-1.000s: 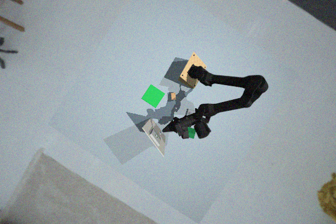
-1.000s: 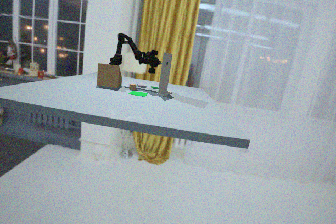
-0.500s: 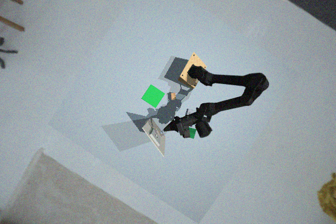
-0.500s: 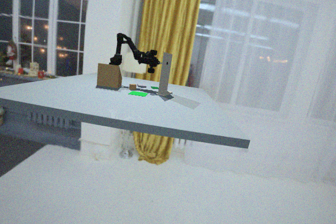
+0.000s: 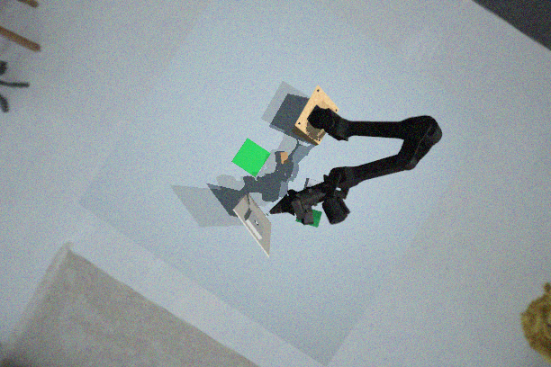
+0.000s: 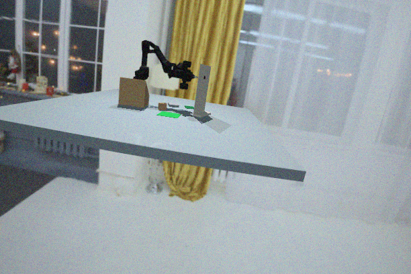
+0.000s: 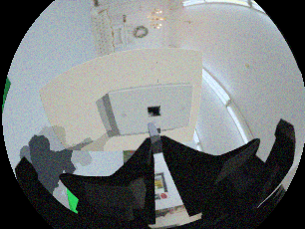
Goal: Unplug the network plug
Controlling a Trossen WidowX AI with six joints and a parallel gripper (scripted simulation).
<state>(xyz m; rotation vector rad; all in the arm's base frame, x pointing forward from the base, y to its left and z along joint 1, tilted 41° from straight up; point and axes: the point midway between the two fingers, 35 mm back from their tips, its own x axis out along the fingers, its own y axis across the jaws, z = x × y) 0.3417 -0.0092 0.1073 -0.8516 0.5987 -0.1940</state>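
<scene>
The green marked square is 100 mm behind my gripper tip, 170 mm to the right of it and 230 mm below it. Round my gripper tip: grey upright panel (70 mm ahead, 20 mm to the right, 90 mm below); then plug (10 mm ahead); then tan cube (180 mm behind, 50 mm to the right, 210 mm below).
</scene>
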